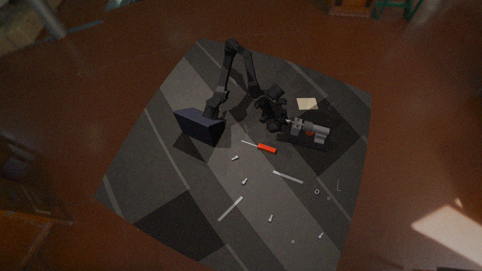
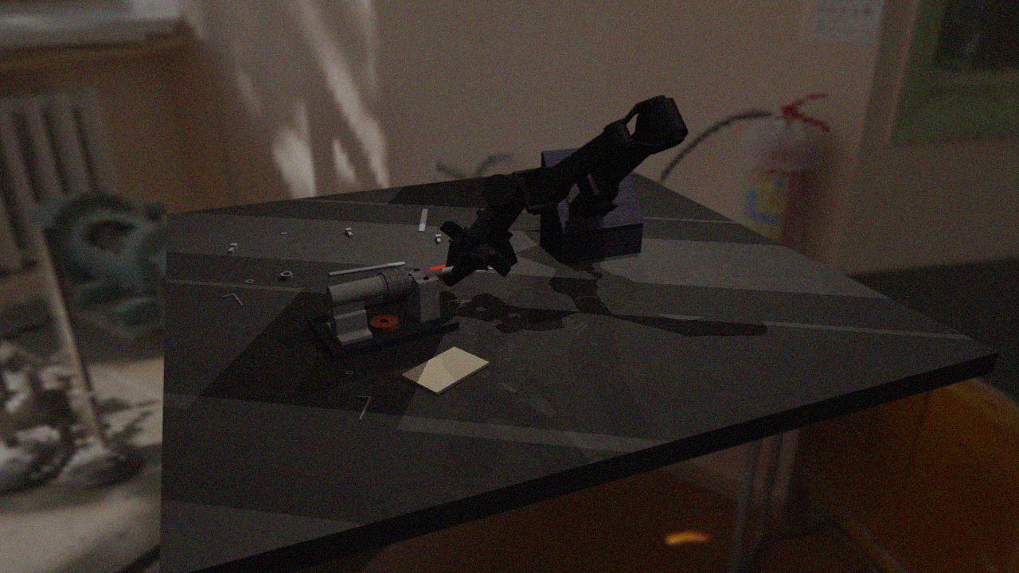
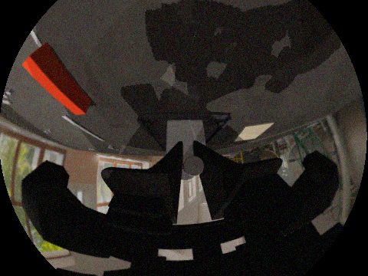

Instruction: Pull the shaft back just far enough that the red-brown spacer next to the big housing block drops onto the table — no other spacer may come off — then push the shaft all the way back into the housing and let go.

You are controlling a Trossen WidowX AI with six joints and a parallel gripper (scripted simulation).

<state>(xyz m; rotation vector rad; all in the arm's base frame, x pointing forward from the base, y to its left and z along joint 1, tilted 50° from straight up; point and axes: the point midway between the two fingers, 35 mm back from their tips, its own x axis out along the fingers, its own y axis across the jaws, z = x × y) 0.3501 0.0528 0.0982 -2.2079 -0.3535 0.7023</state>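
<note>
Now: gripper tip 130 mm short of the red-brown spacer, 40 mm above it and 20 mm to the right of it. The rest, counted from my gripper tip: beige card: 200 mm to the left, 90 mm ahead, 50 mm below; then pale shaft: 40 mm ahead, 20 mm above.
</note>
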